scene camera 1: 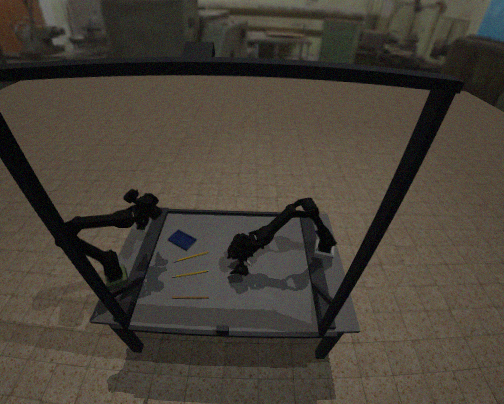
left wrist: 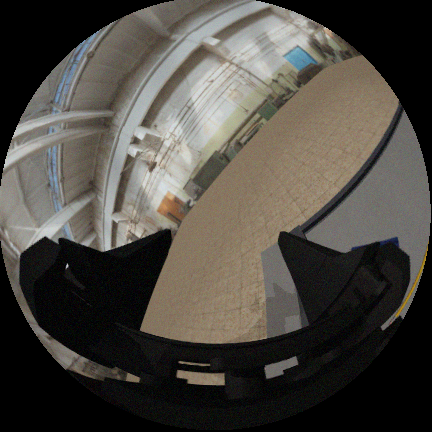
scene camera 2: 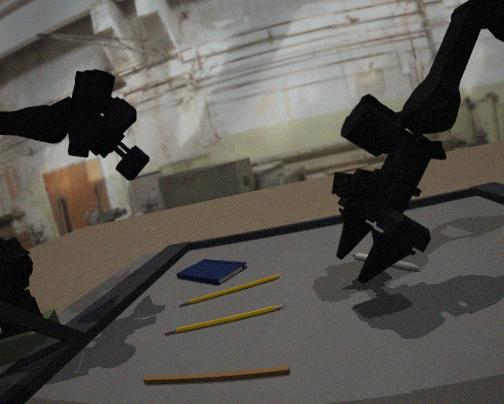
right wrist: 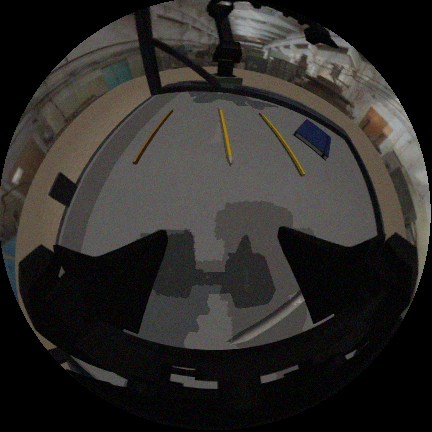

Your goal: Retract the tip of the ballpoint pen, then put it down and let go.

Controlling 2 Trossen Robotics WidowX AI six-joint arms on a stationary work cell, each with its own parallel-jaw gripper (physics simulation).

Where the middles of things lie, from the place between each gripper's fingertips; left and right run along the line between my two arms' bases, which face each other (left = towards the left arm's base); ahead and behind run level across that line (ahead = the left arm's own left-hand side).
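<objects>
The ballpoint pen [right wrist: 291, 305] is 9 cm to the right of my right hand, 8 cm ahead of it and 4 cm below it. The blue notebook [scene camera 2: 216, 272] is 24 cm to the left of my right hand, 24 cm ahead of it and 4 cm below it. As for the orange pencil [scene camera 2: 282, 370], it is 20 cm to the left of my right hand, 12 cm behind it and 4 cm below it.
My left hand is 32 cm above the blue notebook, 14 cm to the left of it and 4 cm past it. The orange pencil is 40 cm behind my left hand, 32 cm below it and 18 cm to the right of it. The ballpoint pen is 47 cm to the right of my left hand, 20 cm behind it and 32 cm below it.
</objects>
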